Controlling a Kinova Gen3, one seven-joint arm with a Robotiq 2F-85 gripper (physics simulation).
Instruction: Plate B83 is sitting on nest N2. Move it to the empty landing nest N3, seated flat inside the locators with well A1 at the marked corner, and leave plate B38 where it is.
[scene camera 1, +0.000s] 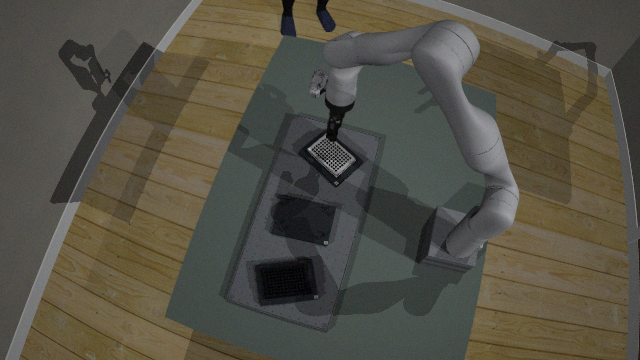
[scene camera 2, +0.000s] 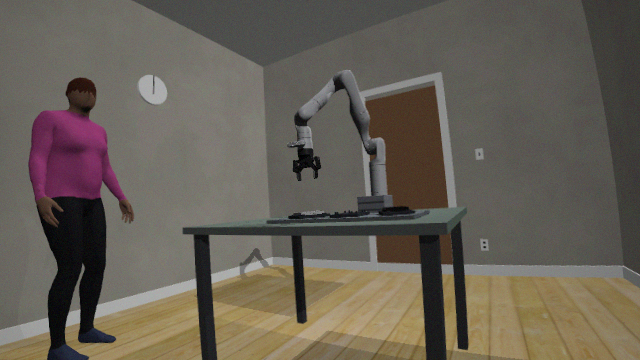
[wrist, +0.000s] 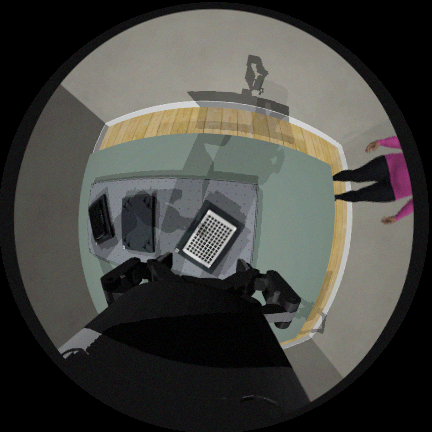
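A white well plate (scene camera 1: 331, 156) (scene camera 2: 314, 213) (wrist: 210, 238) sits on a dark nest (scene camera 1: 320, 167) (wrist: 226, 249) turned at an angle. A black well plate (scene camera 1: 286, 281) (scene camera 2: 396, 210) (wrist: 99, 219) sits on another nest at the opposite end. The nest between them (scene camera 1: 304, 220) (scene camera 2: 347, 214) (wrist: 138, 223) is empty, with small locators at its corners. Each nest has a small white corner marker in scene camera 1. Plate labels and well A1 are not readable. My gripper (scene camera 1: 332, 137) (scene camera 2: 307, 177) (wrist: 203, 263) is open and empty, pointing down, well above the white plate's end of the board.
The nests stand on a grey perforated board (scene camera 1: 350, 215) (wrist: 172, 200) on the green table (scene camera 1: 400, 145) (scene camera 2: 240, 226). The robot base (scene camera 1: 447, 240) (scene camera 2: 375, 202) stands beside the board. A person in pink (scene camera 2: 75, 150) (wrist: 398, 175) stands beyond the table's far end.
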